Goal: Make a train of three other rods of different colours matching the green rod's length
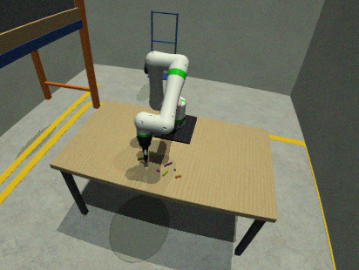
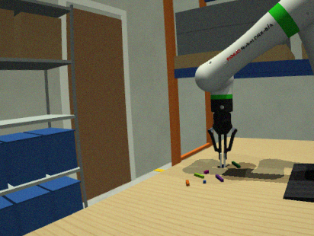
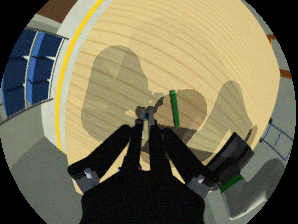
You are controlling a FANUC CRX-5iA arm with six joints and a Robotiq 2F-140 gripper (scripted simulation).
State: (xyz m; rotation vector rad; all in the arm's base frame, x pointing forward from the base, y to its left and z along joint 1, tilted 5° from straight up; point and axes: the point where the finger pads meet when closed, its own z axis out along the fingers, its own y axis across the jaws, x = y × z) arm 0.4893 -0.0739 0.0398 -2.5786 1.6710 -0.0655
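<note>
The magenta rod is 10 cm to the left of my hand, 3 cm below it and 3 cm ahead of it. Also, from my hand: green rod (5 cm behind, 4 cm to the right, 3 cm below); lime rod (15 cm to the left, 4 cm ahead, 3 cm below); purple rod (15 cm to the left, 5 cm behind, 3 cm below).
</note>
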